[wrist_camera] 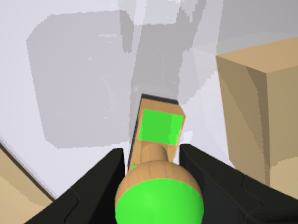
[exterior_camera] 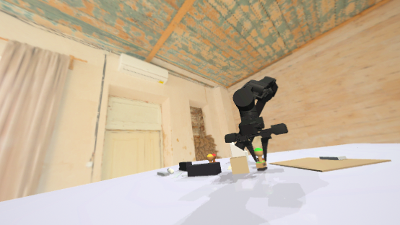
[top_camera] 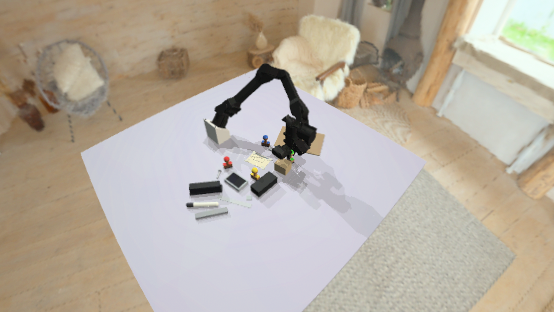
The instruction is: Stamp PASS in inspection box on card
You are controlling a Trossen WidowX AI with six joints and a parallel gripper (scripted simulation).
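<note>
The dark ink pad lies 110 mm behind my gripper tip, 250 mm to the right of it and 20 mm below it. The rest, counted from my gripper tip: small cardboard box (70 mm to the right); then card (120 mm behind, 90 mm to the right, 30 mm below); then green-knobbed pass stamp (right at my gripper tip).
</note>
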